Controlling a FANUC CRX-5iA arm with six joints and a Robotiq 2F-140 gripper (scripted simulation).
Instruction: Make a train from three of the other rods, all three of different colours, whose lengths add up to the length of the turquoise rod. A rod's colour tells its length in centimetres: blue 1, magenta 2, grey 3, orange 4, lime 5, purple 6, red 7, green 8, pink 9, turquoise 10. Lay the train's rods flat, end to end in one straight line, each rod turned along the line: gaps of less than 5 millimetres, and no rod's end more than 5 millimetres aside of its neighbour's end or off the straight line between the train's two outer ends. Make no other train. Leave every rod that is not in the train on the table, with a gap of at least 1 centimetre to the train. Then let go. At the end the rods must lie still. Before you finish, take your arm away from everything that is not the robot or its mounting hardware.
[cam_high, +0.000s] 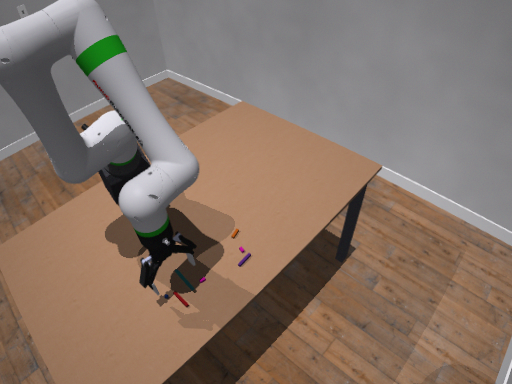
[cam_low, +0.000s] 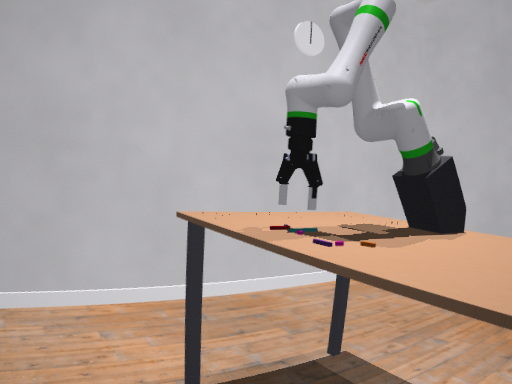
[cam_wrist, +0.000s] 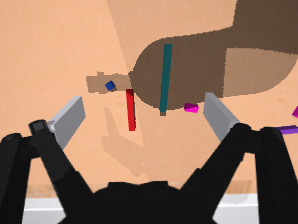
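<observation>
Right now my hand is 20 mm past the blue rod, 50 mm to the left of it and 80 mm above it. Round my hand: purple rod 130 mm ahead, 200 mm to the left, 80 mm below; then red rod 30 mm ahead, 30 mm to the right, 80 mm below; then turquoise rod 30 mm to the left, 80 mm below.
</observation>
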